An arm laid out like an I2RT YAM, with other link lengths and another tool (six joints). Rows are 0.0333 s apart.
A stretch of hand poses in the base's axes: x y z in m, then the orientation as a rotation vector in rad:
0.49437 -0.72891 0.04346 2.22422 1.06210 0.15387
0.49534 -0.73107 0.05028 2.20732 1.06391 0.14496
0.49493 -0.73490 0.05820 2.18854 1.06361 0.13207
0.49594 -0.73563 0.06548 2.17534 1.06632 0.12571
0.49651 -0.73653 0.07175 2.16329 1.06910 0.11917
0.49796 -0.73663 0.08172 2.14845 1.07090 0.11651
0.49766 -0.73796 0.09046 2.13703 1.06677 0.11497
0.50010 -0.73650 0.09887 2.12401 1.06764 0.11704
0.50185 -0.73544 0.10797 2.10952 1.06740 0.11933
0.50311 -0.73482 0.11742 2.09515 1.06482 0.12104
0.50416 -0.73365 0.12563 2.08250 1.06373 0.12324
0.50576 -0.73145 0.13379 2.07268 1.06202 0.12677
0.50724 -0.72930 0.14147 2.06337 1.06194 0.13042
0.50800 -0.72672 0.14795 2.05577 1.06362 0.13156
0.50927 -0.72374 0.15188 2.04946 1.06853 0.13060
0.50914 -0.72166 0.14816 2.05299 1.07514 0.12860
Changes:
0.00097 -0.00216 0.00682 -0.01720 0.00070 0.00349
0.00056 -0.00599 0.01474 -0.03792 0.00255 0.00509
0.00157 -0.00672 0.02202 -0.05081 0.00334 0.00890
0.00214 -0.00762 0.02829 -0.06273 0.00468 0.01241
0.00359 -0.00772 0.03826 -0.07595 0.00226 0.01706
0.00329 -0.00905 0.04700 -0.08734 -0.00209 0.01704
0.00573 -0.00759 0.05541 -0.09757 -0.00732 0.02181
0.00748 -0.00653 0.06451 -0.10925 -0.01360 0.02633
0.00874 -0.00591 0.07396 -0.12162 -0.02040 0.02910
0.00979 -0.00474 0.08217 -0.13196 -0.02637 0.03254
0.01139 -0.00254 0.09033 -0.13955 -0.03254 0.03511
0.01287 -0.00039 0.09801 -0.14623 -0.03798 0.03871
0.01363 0.00219 0.10449 -0.15188 -0.04051 0.04237
0.01490 0.00517 0.10842 -0.15634 -0.03993 0.04734
0.01477 0.00725 0.10470 -0.15231 -0.03481 0.05033

